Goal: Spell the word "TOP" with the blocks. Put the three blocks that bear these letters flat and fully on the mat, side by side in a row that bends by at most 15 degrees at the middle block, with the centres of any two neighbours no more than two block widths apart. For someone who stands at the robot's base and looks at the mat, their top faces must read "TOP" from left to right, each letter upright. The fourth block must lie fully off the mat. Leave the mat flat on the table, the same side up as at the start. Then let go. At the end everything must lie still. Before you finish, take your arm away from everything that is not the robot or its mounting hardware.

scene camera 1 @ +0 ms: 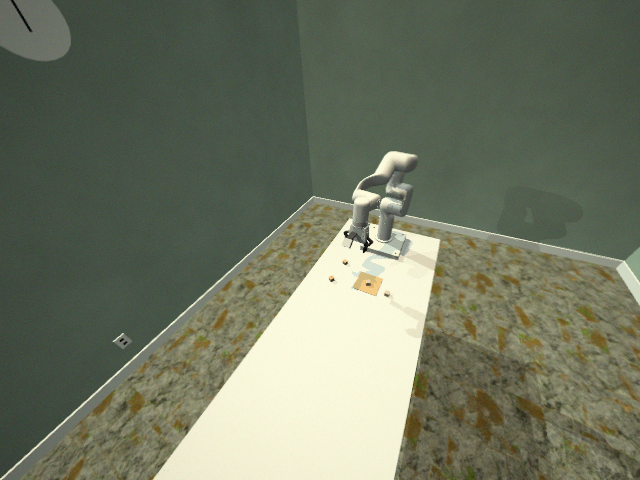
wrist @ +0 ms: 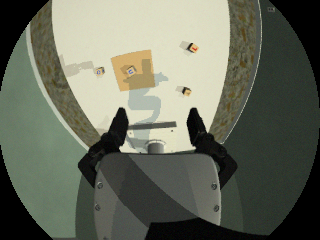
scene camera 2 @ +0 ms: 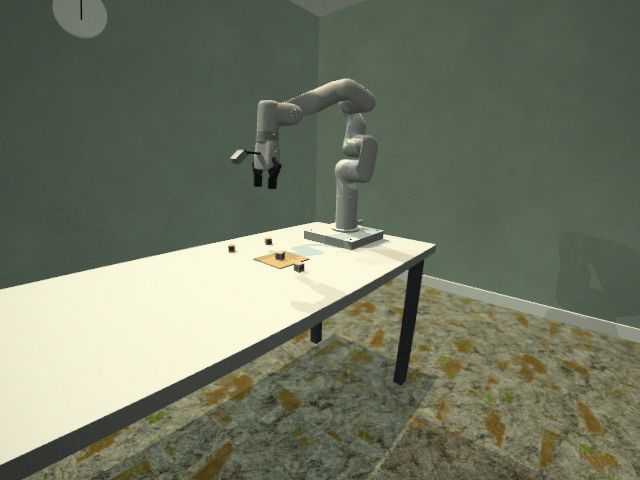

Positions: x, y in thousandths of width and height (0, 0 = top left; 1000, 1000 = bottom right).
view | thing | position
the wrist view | my gripper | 492, 477
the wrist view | tan mat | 445, 252
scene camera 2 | my gripper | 413, 391
